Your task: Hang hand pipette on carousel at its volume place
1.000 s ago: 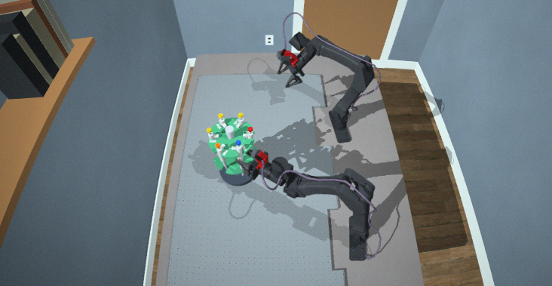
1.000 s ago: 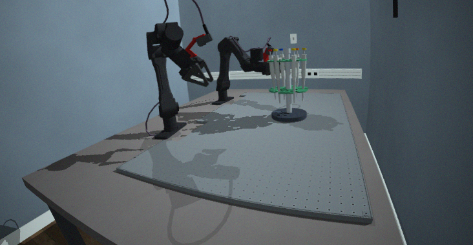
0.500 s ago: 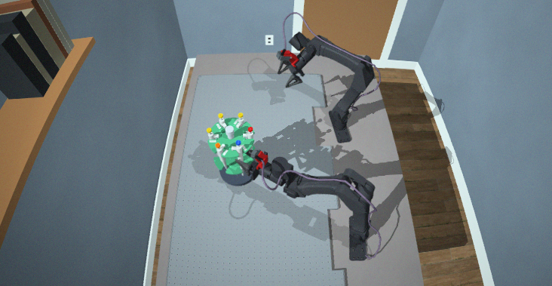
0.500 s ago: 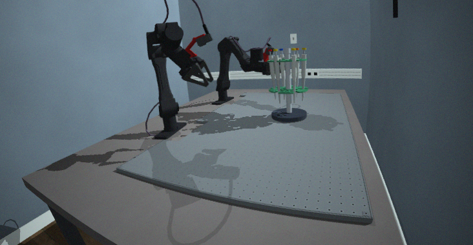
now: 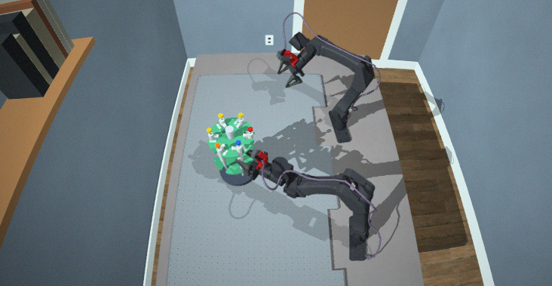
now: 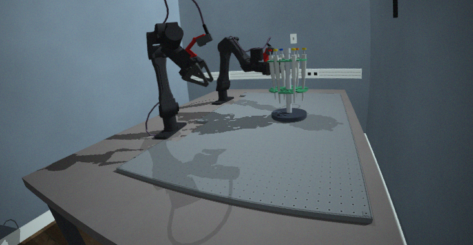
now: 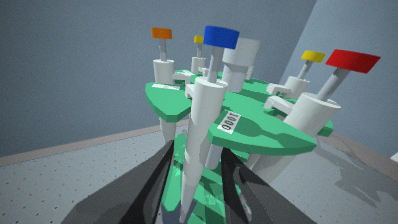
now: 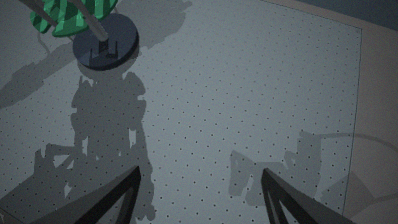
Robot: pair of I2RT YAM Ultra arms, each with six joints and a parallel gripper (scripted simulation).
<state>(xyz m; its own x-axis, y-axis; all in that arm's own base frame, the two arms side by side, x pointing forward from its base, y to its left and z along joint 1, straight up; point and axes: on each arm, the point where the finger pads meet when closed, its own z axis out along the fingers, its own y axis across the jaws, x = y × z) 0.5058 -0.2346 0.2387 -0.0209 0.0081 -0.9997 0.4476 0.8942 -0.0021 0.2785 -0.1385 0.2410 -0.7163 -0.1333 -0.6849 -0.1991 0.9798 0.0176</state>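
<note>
Now: the white hand pipette 2 cm below my left hand and 2 cm ahead of it.
</note>
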